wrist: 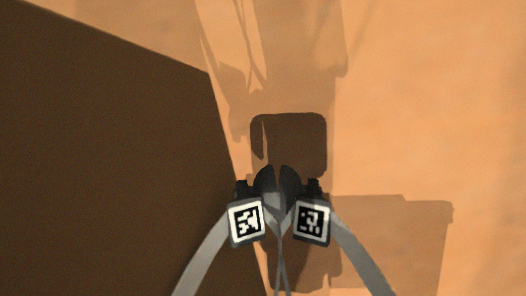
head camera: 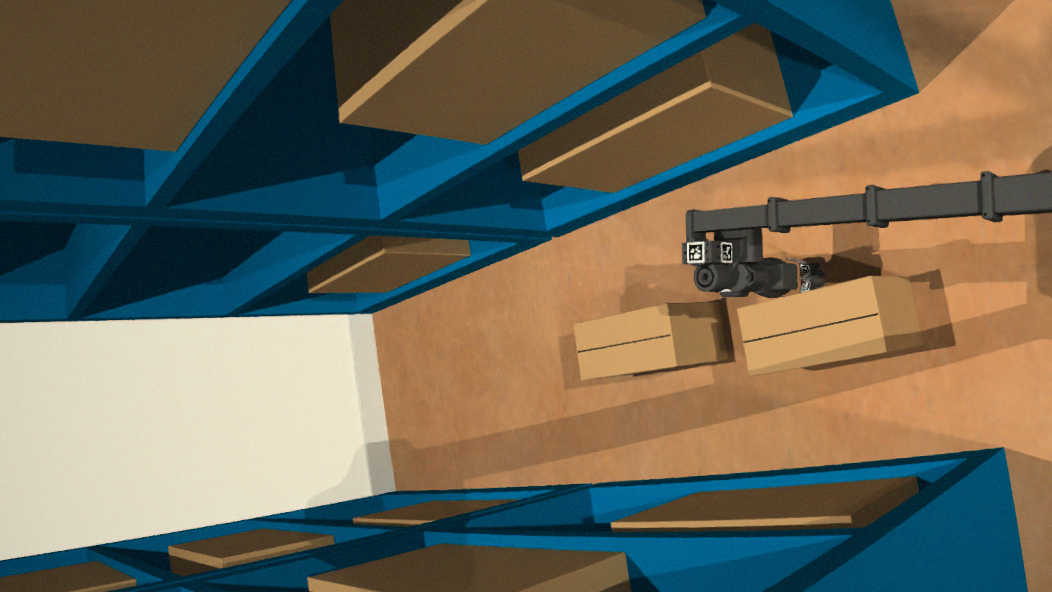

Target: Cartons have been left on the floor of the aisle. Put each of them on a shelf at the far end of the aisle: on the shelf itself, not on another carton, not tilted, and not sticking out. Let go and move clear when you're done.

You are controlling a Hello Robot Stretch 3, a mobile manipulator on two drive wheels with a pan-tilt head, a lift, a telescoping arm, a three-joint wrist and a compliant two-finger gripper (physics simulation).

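Places are measured from the robot's base along level axes (x ahead, y left, z up), in metres.
Pixels of known places: gripper, between the fingertips: (head camera: pixel 819 278).
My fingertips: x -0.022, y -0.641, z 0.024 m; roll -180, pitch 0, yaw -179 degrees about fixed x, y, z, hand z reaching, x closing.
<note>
For each thing: its middle in the pictures, then the offset to it from my fingertips.
- smaller carton, middle of its body: (head camera: pixel 649 341) dx +0.122, dy -0.347, dz +0.066 m
- larger carton, middle of its body: (head camera: pixel 830 326) dx +0.085, dy +0.051, dz +0.066 m
- long carton, middle of its body: (head camera: pixel 639 78) dx -0.386, dy -0.263, dz +0.188 m
Two light brown cartons lie on the floor of the aisle in the head view. The smaller carton (head camera: pixel 625 331) is on the left, and the larger carton (head camera: pixel 816 335) is on the right with a gap between them. My gripper (head camera: pixel 809 276) (wrist: pixel 277 185) is shut with its fingertips together and nothing between them. It is low beside the long side of the larger carton, whose dark side (wrist: pixel 110 160) fills the left of the wrist view. Whether the left finger touches that side, I cannot tell.
A blue shelf unit (head camera: pixel 864 40) runs along the upper side of the aisle and another blue shelf unit (head camera: pixel 963 530) along the lower side. Both hold cartons, such as a long carton (head camera: pixel 647 139) on a low shelf. A white wall (head camera: pixel 183 412) closes the aisle at the left.
</note>
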